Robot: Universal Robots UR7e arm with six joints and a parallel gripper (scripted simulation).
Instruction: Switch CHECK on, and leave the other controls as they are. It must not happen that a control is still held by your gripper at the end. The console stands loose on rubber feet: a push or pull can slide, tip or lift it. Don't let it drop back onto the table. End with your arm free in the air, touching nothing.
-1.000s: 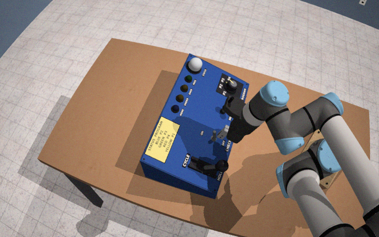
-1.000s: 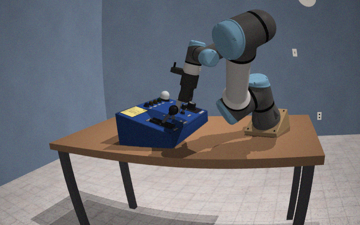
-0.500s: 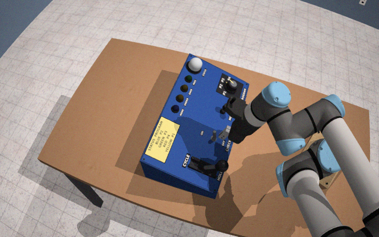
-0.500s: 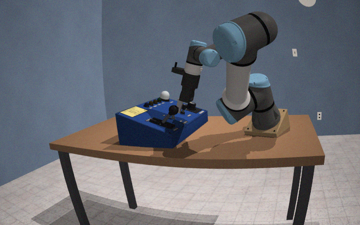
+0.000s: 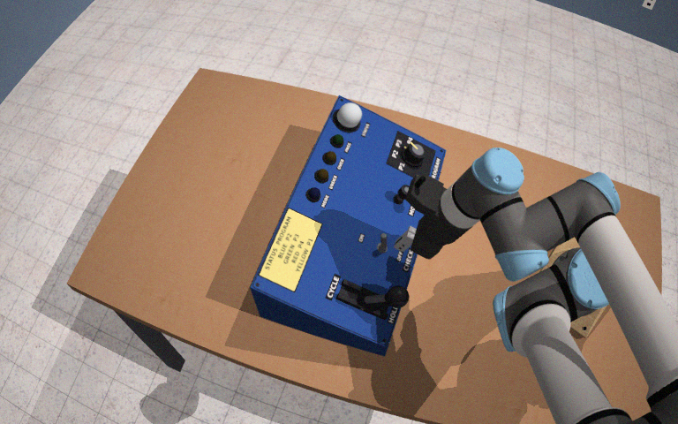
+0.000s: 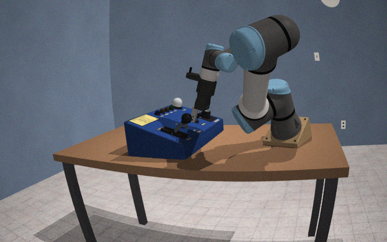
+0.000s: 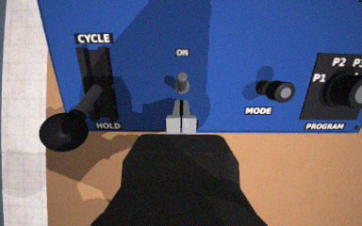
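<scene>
Right now the check toggle is 4 cm ahead of my hand and 2 cm below it. From my hand the other things lie so: mode switch (2 cm ahead, 12 cm to the right, 2 cm below); blue console (6 cm ahead, 7 cm to the right, 4 cm below); hold lever (2 cm ahead, 12 cm to the left, 1 cm below).
</scene>
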